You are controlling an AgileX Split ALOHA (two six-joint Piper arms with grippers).
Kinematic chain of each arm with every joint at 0, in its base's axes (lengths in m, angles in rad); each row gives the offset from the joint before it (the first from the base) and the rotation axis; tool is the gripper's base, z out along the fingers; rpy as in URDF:
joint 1: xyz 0 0 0.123 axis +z
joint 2: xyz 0 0 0 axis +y
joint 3: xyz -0.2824 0 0.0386 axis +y
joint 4: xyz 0.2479 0 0.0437 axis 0.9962 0 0.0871
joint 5: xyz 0 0 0 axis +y
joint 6: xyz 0.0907 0 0.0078 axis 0.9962 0 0.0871
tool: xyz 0 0 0 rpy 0 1.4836 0
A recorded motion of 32 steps. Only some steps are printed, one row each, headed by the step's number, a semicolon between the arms.
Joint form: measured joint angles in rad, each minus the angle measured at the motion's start. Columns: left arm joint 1, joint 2, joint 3, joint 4, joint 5, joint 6; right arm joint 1, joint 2, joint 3, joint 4, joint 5, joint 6.
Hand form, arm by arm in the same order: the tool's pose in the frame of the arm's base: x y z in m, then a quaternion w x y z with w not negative. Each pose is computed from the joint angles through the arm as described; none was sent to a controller.
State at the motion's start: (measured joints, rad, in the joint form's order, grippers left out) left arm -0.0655 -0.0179 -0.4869 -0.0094 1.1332 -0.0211; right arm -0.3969 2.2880 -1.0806 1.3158 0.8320 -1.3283
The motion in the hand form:
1: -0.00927 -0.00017 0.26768 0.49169 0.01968 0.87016 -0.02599; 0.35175 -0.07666 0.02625 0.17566 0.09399 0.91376 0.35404
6: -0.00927 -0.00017 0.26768 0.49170 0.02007 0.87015 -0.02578; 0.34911 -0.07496 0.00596 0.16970 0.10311 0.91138 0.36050
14: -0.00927 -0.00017 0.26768 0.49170 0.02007 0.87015 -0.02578; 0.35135 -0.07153 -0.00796 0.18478 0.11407 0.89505 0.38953
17: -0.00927 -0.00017 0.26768 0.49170 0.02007 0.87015 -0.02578; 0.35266 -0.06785 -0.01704 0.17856 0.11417 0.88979 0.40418
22: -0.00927 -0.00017 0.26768 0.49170 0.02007 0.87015 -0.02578; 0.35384 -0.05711 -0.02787 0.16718 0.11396 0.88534 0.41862
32: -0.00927 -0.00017 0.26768 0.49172 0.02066 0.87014 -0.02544; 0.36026 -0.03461 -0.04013 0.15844 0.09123 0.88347 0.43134
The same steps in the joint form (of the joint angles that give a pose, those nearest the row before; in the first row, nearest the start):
1: 0.0000 0.0000 0.0000 0.0000 0.0000 0.0000; 0.0000 0.0161 0.0000 0.0080 -0.0012 -0.0035
6: 0.0000 0.0000 0.0000 0.0000 0.0000 0.0009; 0.0000 0.0771 -0.0011 0.0579 -0.0044 -0.0567
14: 0.0000 0.0000 0.0000 0.0000 0.0000 0.0009; 0.0000 0.1363 -0.0128 0.1572 0.0470 -0.1350
17: 0.0000 0.0000 0.0000 0.0000 0.0000 0.0009; 0.0067 0.1735 -0.0317 0.1661 0.0732 -0.1391
22: 0.0000 0.0000 0.0000 0.0000 0.0000 0.0009; 0.0330 0.2133 -0.0452 0.1866 0.0924 -0.1415
32: 0.0000 0.0000 0.0000 0.0000 0.0000 0.0023; 0.0966 0.2616 -0.0770 0.2172 0.1072 -0.1641

